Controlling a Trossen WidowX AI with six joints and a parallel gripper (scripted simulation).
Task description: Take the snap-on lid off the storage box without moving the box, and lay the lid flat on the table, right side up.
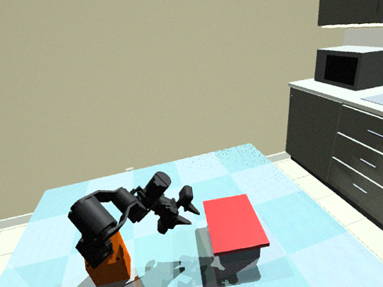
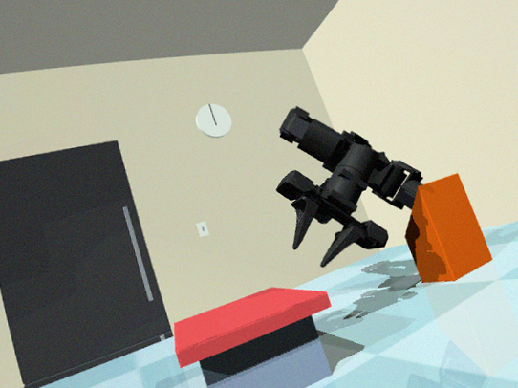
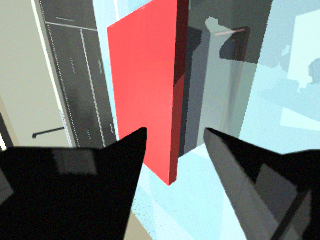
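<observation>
Right now the red lid is 120 mm ahead of my gripper tip, 30 mm to the right of it and 40 mm below it. From my gripper tip the other things lie so: storage box 120 mm ahead, 30 mm to the right, 80 mm below.
</observation>
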